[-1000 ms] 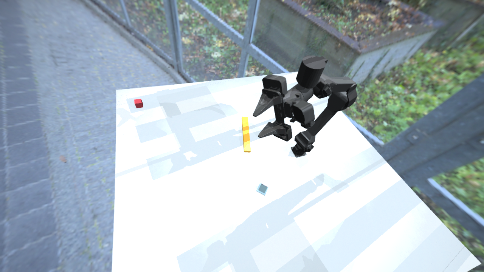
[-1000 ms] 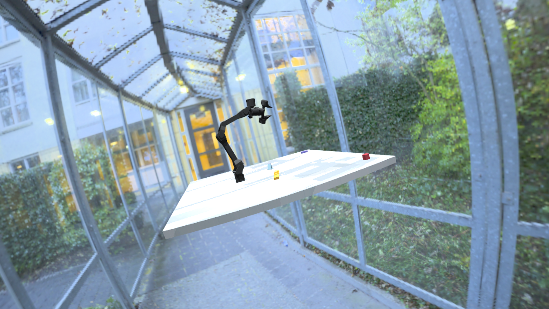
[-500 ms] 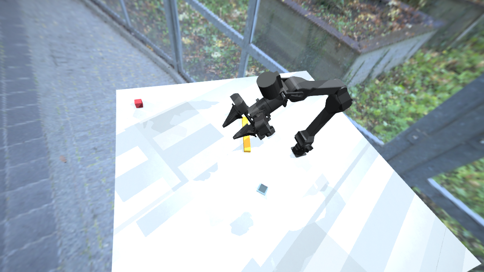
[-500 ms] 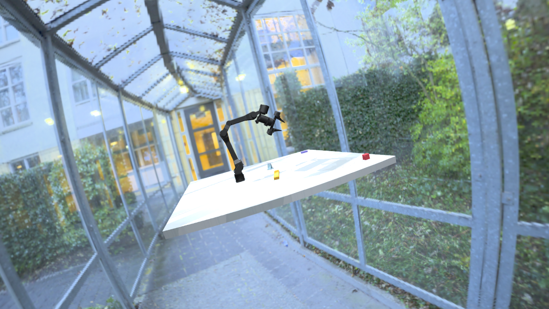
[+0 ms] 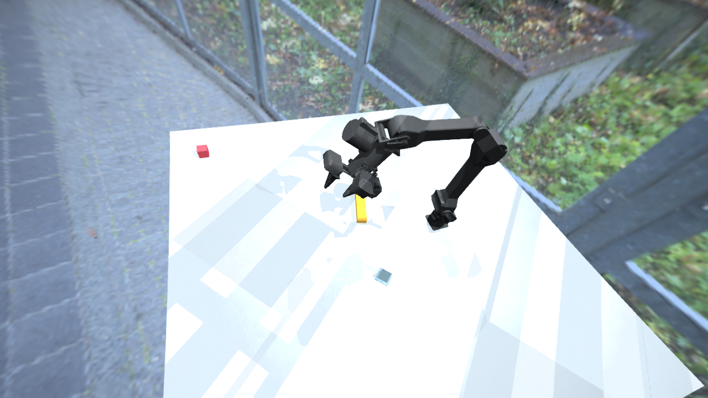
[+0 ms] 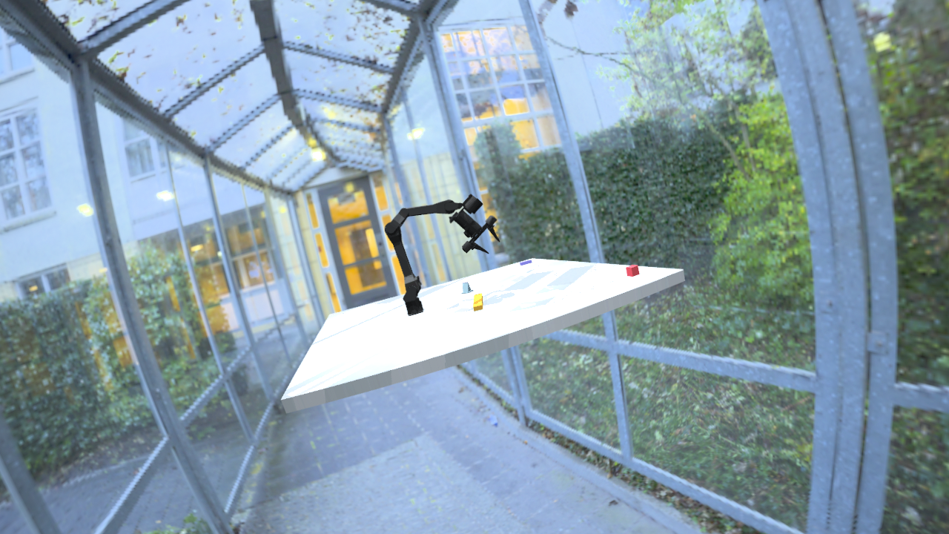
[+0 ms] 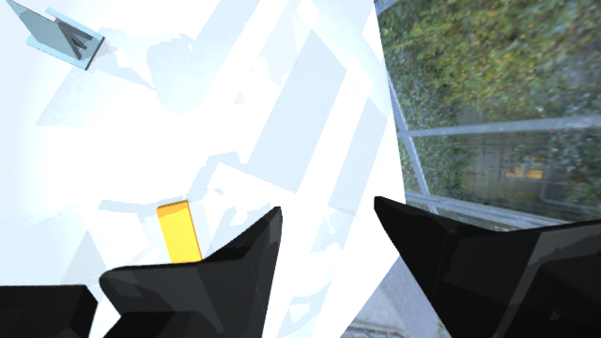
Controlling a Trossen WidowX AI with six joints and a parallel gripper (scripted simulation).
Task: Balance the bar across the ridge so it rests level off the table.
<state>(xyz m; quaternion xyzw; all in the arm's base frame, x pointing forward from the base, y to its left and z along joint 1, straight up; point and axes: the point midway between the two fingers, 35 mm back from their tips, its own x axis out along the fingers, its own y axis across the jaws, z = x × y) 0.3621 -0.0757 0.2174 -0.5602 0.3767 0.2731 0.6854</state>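
Now: the bar 150 mm behind my gripper tip, 100 mm to the right of it and 180 mm below it. From my gripper tip the other things lie so: purple piece (360 mm ahead, 580 mm to the left, 180 mm below); red cube (360 mm ahead, 420 mm to the right, 170 mm below).
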